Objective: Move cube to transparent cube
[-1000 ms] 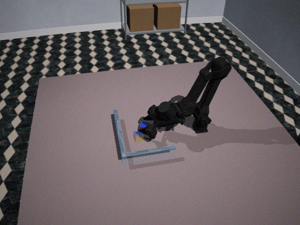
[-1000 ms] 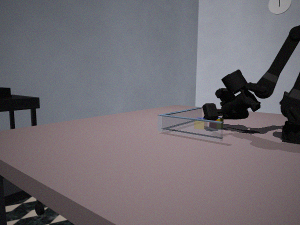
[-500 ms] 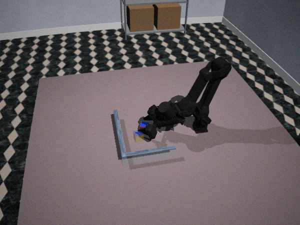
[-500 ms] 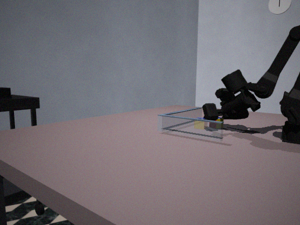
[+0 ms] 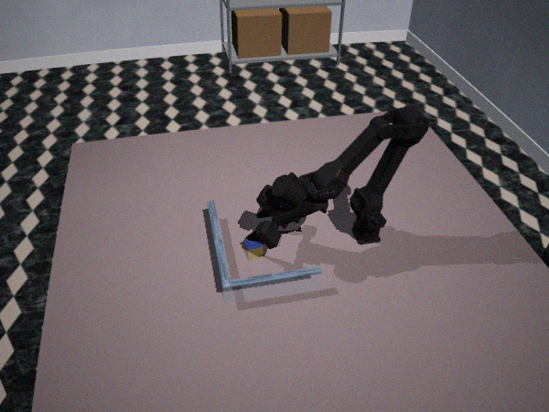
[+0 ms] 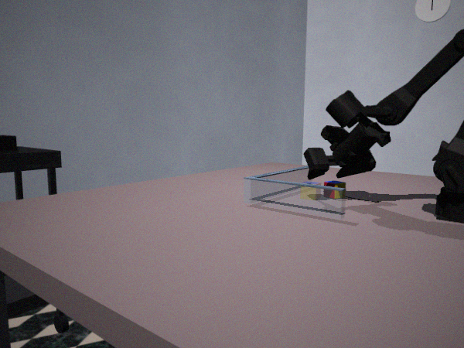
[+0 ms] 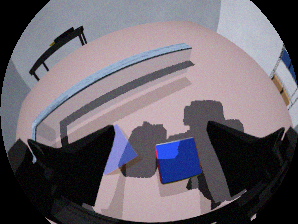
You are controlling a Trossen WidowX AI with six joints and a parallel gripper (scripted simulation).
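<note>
My gripper is now 3 cm short of the transparent cube, 4 cm to the right of it and 5 cm above it.
</note>
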